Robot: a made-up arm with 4 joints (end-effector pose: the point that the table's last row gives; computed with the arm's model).
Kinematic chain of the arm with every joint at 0, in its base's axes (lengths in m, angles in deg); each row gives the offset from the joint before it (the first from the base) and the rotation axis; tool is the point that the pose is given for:
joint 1: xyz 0 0 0.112 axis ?
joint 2: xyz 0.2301 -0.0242 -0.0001 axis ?
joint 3: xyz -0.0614 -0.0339 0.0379 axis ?
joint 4: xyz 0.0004 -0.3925 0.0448 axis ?
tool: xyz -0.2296 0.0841 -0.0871
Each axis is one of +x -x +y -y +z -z.
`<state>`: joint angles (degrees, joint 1 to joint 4).
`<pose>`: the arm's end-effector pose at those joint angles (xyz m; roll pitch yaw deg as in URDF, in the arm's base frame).
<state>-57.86 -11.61 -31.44 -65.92</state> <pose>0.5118 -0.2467 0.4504 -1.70 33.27 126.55</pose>
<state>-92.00 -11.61 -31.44 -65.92</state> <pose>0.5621 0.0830 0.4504 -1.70 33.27 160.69</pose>
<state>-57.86 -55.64 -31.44 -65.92</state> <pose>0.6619 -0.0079 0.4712 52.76 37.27 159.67</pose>
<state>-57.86 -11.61 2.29 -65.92</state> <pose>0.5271 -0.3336 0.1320 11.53 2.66 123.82</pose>
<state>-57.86 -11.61 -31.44 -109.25</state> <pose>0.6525 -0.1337 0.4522 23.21 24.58 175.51</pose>
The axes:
joint 1: -z
joint 2: -y
joint 3: +x
joint 4: -z

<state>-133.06 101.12 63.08 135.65</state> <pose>-0.1862 0.4228 0.3175 96.16 35.55 110.17</pose>
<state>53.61 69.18 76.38 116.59</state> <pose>0.2106 -0.4036 0.1535 83.00 46.66 -71.48</pose>
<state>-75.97 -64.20 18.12 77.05</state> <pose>0.2237 0.1222 0.1181 -63.97 19.49 -24.75</pose>
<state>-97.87 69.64 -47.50 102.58</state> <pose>0.1974 0.1454 0.2297 76.39 -2.65 -40.82</pose>
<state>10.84 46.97 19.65 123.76</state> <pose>0.3266 -0.3453 0.1534 36.77 36.66 -113.43</pose>
